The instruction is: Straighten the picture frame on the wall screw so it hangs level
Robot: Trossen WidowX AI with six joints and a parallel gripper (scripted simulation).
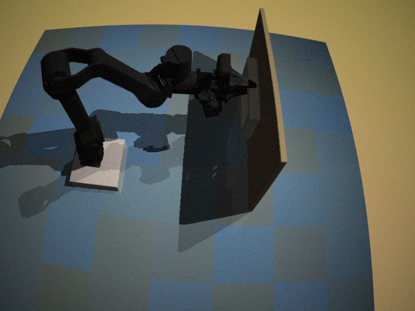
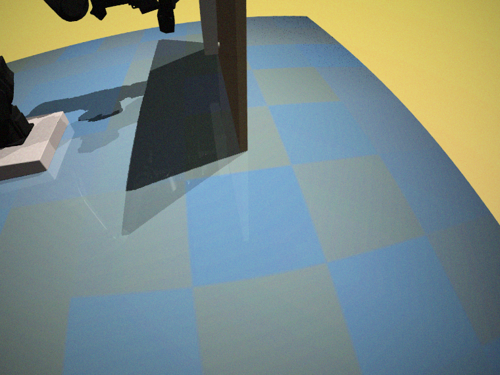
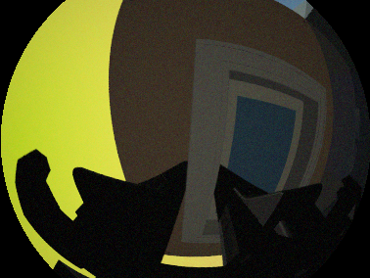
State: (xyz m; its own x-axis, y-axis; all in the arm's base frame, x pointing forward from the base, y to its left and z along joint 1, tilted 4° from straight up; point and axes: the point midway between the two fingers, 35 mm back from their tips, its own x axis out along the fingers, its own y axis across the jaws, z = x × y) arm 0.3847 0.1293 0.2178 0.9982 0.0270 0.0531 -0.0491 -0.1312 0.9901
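My gripper tip is 50 mm above the picture frame and 10 mm to the right of it. Round my gripper tip: brown wall board: 70 mm below, 20 mm ahead.
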